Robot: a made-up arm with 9 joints. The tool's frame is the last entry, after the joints. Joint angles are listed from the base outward.
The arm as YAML. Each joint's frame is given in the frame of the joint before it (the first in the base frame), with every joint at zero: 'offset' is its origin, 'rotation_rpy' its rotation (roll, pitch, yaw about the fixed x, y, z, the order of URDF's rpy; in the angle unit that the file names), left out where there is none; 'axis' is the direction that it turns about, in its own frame. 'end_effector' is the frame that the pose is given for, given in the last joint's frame.
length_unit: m
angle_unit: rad
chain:
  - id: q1
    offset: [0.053, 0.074, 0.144]
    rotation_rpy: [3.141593, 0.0, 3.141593]
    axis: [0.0, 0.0, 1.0]
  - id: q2
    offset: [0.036, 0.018, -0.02]
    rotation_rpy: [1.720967, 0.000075, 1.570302]
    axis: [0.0, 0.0, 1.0]
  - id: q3
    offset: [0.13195, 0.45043, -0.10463]
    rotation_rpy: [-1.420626, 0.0, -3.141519]
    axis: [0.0, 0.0, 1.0]
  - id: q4
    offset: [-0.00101, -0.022, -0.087]
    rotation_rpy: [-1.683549, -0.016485, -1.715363]
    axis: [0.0, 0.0, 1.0]
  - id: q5
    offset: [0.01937, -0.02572, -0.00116]
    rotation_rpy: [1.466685, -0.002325, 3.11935]
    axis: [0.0, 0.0, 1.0]
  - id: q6
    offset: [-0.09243, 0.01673, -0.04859]
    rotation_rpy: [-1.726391, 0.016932, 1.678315]
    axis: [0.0, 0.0, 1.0]
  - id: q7
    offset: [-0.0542, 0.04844, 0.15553]
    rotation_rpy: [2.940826, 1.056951, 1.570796]
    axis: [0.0, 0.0, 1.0]
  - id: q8
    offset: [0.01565, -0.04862, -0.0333]
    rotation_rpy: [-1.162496, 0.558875, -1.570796]
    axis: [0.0, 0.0, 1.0]
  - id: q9
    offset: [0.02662, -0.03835, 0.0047]
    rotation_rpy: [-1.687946, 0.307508, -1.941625]
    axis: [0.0, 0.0, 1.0]
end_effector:
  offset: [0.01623, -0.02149, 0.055]
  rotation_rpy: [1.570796, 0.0, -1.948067]
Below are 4 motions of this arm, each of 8 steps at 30 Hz.
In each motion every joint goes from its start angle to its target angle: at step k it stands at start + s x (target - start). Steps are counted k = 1, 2, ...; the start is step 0. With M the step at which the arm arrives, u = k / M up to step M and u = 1 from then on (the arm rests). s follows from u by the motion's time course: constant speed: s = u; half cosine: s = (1 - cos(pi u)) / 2; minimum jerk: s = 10 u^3 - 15 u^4 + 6 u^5.
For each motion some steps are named. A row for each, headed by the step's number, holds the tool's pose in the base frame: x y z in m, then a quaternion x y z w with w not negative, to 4 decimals.
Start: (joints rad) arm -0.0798 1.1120 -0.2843 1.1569 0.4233 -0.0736 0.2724 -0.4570 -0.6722
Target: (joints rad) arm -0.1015 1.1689 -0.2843 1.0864 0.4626 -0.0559 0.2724 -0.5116 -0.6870
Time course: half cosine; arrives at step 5
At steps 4, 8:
4: 0.0413 -0.2590 -0.4315 -0.4355 -0.8386 0.0056 0.3274
8: 0.0429 -0.2612 -0.4289 -0.4393 -0.8369 0.0047 0.3264

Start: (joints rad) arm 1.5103 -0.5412 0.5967 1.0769 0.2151 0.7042 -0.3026 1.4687 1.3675
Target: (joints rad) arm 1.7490 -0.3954 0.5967 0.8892 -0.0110 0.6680 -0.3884 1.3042 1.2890
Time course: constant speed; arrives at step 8
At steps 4, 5, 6, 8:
4: 0.6656 0.3502 -0.3354 0.3362 -0.0064 -0.2359 0.9117
5: 0.6564 0.3405 -0.3526 0.3309 0.0203 -0.2533 0.9088
6: 0.6463 0.3317 -0.3690 0.3256 0.0470 -0.2699 0.9049
8: 0.6231 0.3165 -0.3995 0.3153 0.1004 -0.3007 0.8945

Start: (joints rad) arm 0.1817 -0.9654 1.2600 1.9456 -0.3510 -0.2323 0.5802 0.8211 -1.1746
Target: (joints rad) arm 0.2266 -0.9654 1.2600 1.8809 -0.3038 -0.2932 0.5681 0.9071 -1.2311
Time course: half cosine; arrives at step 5
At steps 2, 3, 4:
2: 0.0512 0.7624 -0.3224 -0.6477 0.5122 0.1330 0.5481
3: 0.0569 0.7548 -0.3280 -0.6583 0.4941 0.1293 0.5530
4: 0.0616 0.7486 -0.3324 -0.6666 0.4792 0.1268 0.5567

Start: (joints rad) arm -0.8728 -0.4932 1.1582 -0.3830 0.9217 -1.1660 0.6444 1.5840 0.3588
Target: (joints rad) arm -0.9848 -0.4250 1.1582 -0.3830 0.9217 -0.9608 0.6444 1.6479 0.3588
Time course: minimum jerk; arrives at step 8
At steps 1, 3, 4, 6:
1: -0.1500 0.0719 0.0228 0.9382 0.2422 -0.1716 0.1783
3: -0.1537 0.0703 0.0270 0.9342 0.2542 -0.1492 0.2012
4: -0.1574 0.0688 0.0300 0.9299 0.2646 -0.1290 0.2203
6: -0.1649 0.0658 0.0341 0.9208 0.2828 -0.0921 0.2524

